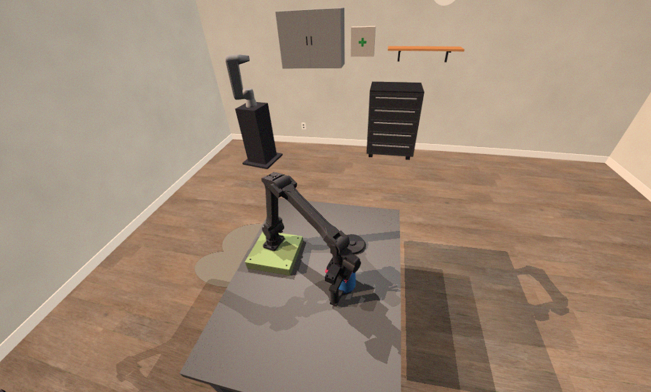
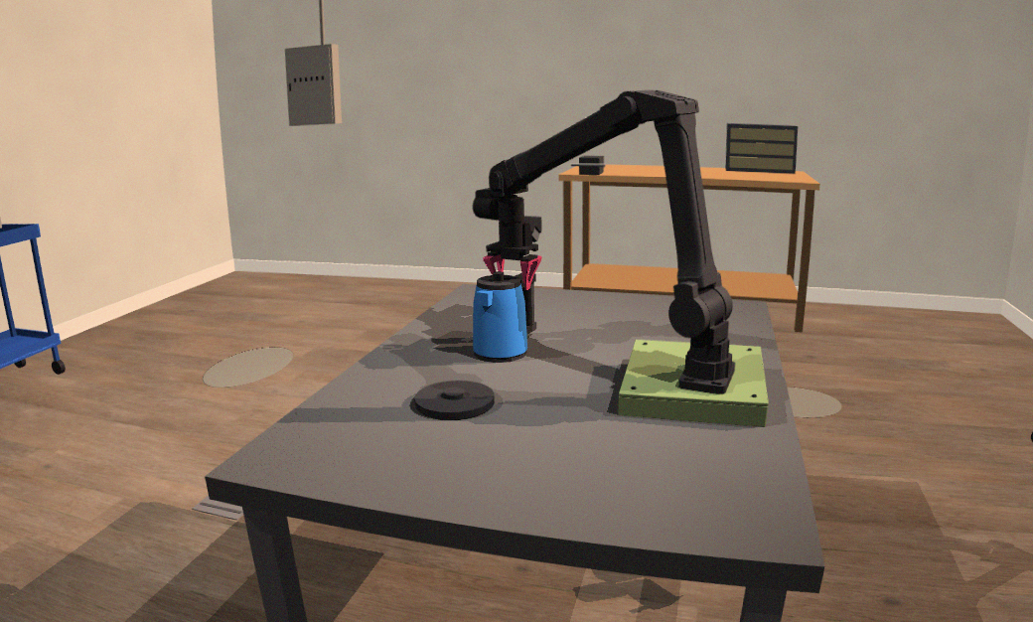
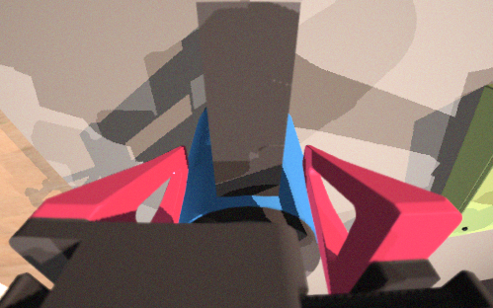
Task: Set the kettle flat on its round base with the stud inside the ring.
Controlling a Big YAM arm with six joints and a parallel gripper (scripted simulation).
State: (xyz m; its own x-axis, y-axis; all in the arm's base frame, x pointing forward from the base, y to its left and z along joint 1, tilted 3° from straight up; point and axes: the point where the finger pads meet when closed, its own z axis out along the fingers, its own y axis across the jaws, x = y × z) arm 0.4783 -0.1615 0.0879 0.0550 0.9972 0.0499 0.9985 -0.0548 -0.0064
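Now: the blue kettle 3 cm to the left of my hand and 5 cm below it. Also, from my hand: round black base: 4 cm behind, 34 cm to the left, 13 cm below.
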